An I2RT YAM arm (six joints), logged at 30 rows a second.
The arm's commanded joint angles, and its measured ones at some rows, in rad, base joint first. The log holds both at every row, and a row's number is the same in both.
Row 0, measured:
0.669 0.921 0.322 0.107 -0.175 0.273
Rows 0 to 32, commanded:
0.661 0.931 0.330 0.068 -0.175 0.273
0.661 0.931 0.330 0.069 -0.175 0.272
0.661 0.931 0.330 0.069 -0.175 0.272
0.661 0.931 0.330 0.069 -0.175 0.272
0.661 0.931 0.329 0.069 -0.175 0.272
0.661 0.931 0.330 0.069 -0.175 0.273
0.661 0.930 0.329 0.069 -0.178 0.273
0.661 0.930 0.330 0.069 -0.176 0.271
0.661 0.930 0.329 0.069 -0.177 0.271
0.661 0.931 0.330 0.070 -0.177 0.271
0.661 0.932 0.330 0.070 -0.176 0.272
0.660 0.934 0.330 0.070 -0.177 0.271
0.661 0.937 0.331 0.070 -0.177 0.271
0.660 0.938 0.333 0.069 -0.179 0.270
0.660 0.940 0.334 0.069 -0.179 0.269
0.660 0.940 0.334 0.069 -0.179 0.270
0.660 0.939 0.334 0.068 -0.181 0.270
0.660 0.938 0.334 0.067 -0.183 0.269
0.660 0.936 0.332 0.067 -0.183 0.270
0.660 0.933 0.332 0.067 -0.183 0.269
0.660 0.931 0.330 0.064 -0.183 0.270
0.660 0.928 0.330 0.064 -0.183 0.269
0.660 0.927 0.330 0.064 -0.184 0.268
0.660 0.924 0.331 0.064 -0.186 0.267
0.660 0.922 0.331 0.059 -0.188 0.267
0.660 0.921 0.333 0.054 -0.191 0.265
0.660 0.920 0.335 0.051 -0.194 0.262
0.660 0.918 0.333 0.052 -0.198 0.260
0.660 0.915 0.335 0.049 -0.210 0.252
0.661 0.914 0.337 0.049 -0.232 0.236
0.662 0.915 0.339 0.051 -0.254 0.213
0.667 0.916 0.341 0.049 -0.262 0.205
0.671 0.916 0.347 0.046 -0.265 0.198
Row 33, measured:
0.665 0.921 0.324 0.093 -0.224 0.234
